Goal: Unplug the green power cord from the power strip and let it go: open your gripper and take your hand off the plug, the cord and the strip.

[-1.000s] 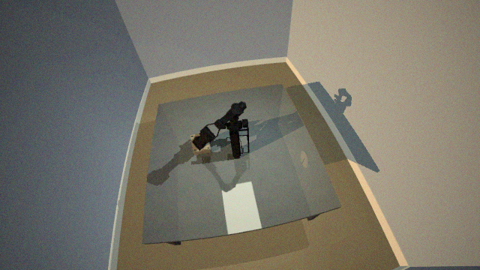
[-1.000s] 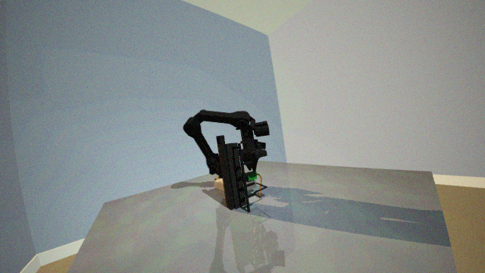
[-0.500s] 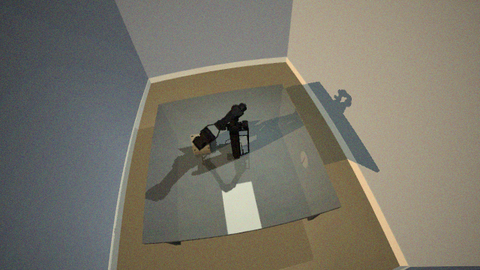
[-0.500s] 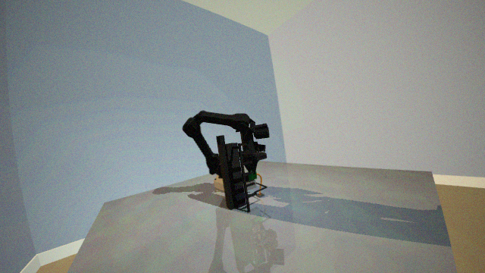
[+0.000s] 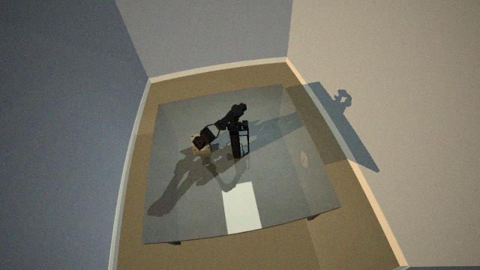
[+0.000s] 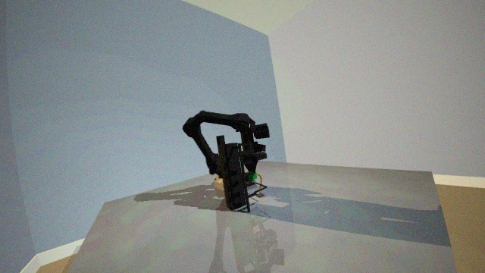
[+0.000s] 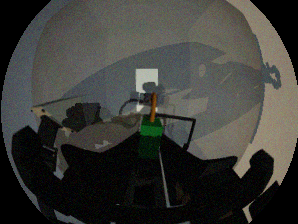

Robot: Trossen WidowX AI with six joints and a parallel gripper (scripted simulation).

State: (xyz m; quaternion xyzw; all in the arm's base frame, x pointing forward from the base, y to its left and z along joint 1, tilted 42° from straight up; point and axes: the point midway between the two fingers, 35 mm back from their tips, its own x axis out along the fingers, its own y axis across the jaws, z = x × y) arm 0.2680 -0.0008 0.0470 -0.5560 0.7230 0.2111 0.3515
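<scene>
The green plug lies 3 cm to the right of my gripper tip.
</scene>
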